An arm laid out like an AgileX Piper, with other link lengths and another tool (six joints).
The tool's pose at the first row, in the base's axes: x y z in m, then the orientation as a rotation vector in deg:
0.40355, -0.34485, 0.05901, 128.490, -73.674, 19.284
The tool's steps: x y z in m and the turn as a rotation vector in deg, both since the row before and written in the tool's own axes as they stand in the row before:
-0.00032, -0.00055, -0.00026, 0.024, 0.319, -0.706
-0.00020, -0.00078, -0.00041, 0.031, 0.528, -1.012
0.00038, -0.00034, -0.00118, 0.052, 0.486, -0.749
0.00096, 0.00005, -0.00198, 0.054, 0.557, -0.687
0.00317, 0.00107, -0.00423, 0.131, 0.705, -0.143
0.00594, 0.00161, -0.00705, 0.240, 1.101, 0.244
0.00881, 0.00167, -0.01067, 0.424, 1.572, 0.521
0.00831, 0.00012, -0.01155, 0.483, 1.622, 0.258
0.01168, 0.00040, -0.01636, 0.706, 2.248, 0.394
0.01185, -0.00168, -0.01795, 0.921, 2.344, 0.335
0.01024, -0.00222, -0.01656, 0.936, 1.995, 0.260
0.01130, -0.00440, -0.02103, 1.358, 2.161, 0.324
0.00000, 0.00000, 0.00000, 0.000, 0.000, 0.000
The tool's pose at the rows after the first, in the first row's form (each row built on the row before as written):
0.40387, -0.34425, 0.05890, 128.770, -72.692, 19.386
0.40444, -0.34355, 0.05889, 129.127, -71.246, 19.604
0.40497, -0.34300, 0.05992, 129.366, -70.129, 19.887
0.40552, -0.34255, 0.06200, 129.536, -69.048, 20.271
0.40653, -0.34274, 0.06729, 129.415, -68.534, 21.073
0.40868, -0.34333, 0.07638, 129.004, -68.277, 22.524
0.41227, -0.34356, 0.08984, 128.380, -68.107, 24.710
0.41655, -0.34196, 0.10332, 127.892, -67.594, 26.876
0.42194, -0.33932, 0.12251, 127.190, -66.906, 29.902
0.42843, -0.33425, 0.14245, 126.600, -66.072, 33.135
0.43393, -0.32829, 0.16029, 126.195, -65.303, 35.968
0.44057, -0.31845, 0.18147, 125.978, -64.467, 39.285
0.44057, -0.31845, 0.18147, 125.978, -64.467, 39.285

